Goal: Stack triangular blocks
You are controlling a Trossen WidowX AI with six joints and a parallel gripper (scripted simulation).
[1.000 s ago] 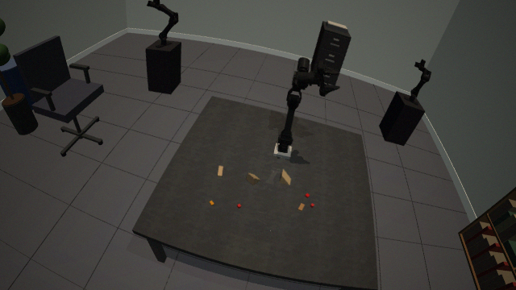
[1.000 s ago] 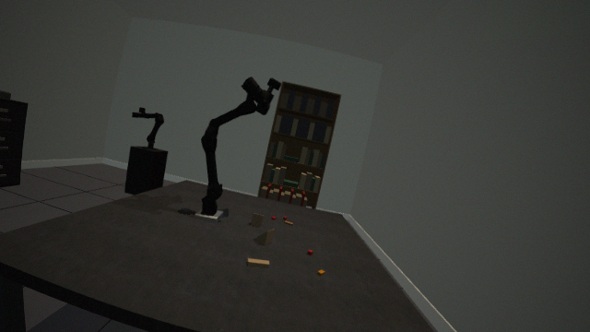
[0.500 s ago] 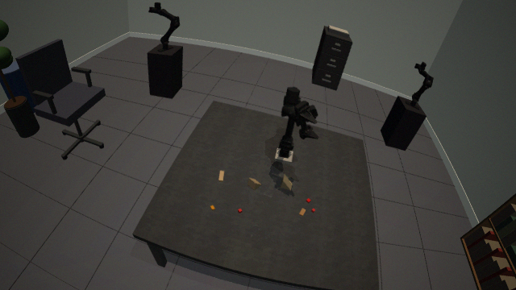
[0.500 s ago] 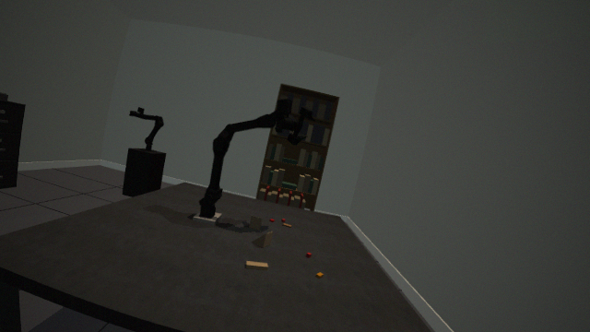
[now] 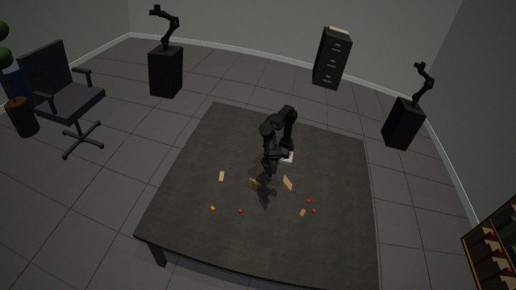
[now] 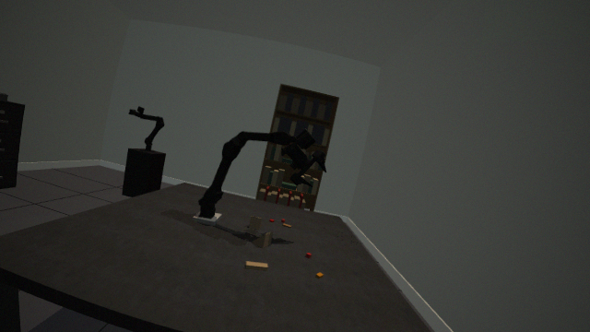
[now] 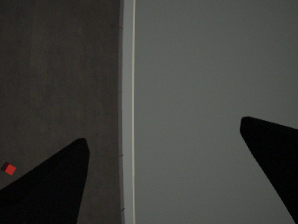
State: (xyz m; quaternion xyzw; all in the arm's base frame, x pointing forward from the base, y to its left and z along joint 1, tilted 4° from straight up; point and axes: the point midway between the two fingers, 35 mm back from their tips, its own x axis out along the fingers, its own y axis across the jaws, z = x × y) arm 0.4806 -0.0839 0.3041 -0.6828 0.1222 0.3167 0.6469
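The tan triangular block lies 310 mm below my gripper tip, 190 mm behind it and 70 mm to the right of it. Round my gripper tip: orange cube 320 mm below, 260 mm to the right, 30 mm ahead.
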